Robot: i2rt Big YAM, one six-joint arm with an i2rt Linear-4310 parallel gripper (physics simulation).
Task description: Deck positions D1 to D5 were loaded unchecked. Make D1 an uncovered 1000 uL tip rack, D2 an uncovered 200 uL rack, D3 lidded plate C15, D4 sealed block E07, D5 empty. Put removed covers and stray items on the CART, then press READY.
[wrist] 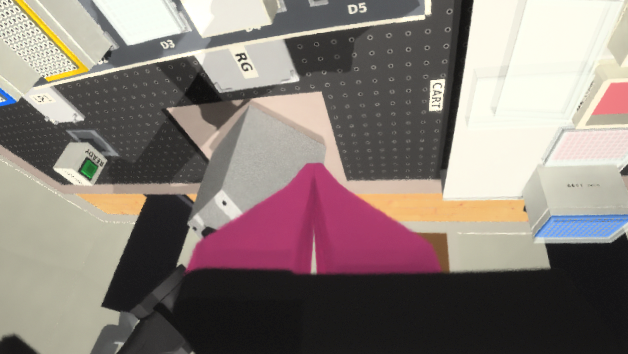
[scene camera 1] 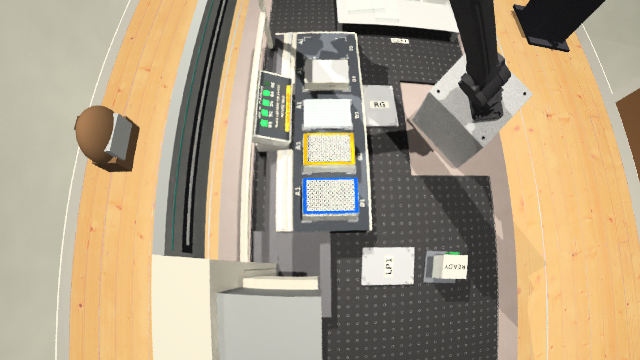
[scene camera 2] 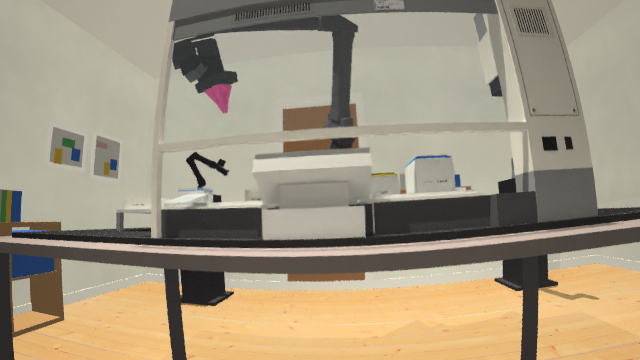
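Pixels of known places: gripper, between the fingertips: (wrist: 314,176) (scene camera 2: 225,113); arm's base, origin of its link: (scene camera 1: 483,96).
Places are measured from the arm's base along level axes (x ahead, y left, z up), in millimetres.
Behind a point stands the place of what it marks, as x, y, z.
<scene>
My gripper (wrist: 314,176) @[393, -260, 96] (scene camera 2: 225,112) @[393, -260, 96] is shut and empty, high above the deck. In scene camera 1, a blue-rimmed tip rack (scene camera 1: 330,196) @[404, 243, -64] stands at D1 and a yellow-rimmed rack (scene camera 1: 329,149) @[404, 120, -97] (wrist: 42,42) @[396, 94, -97] at D2, both with open tops. A white plate (scene camera 1: 327,113) @[406, -4, -145] (wrist: 141,17) @[372, -13, -145] sits at D3; its label does not show. A pale block (scene camera 1: 327,73) @[405, -123, -120] (wrist: 232,15) @[363, -139, -120] sits at D4, its label unreadable. D5 (scene camera 1: 325,46) @[408, -264, -162] holds no labware. Clear covers (wrist: 550,55) @[278, -450, -119] lie on the white cart (wrist: 480,170) @[12, -436, -158] (scene camera 1: 415,22) @[84, -403, -159]. The READY button (wrist: 89,168) @[88, 380, -138] is green, on its white box (scene camera 1: 450,266) @[102, 416, -115].
The RG plate (scene camera 1: 380,106) @[242, -67, -210] (wrist: 250,65) @[237, -81, -210] and LP1 plate (scene camera 1: 388,275) @[245, 430, -208] lie beside the deck. The grey arm base (scene camera 1: 450,112) @[87, 28, -49] (wrist: 260,150) @[107, -61, -148] stands near RG. A blue-topped box (wrist: 575,192) @[21, -574, -107] and a red-topped item (wrist: 612,102) @[180, -566, -146] stand by the cart. A status screen (scene camera 1: 273,109) @[546, 8, -93] leans behind the deck.
</scene>
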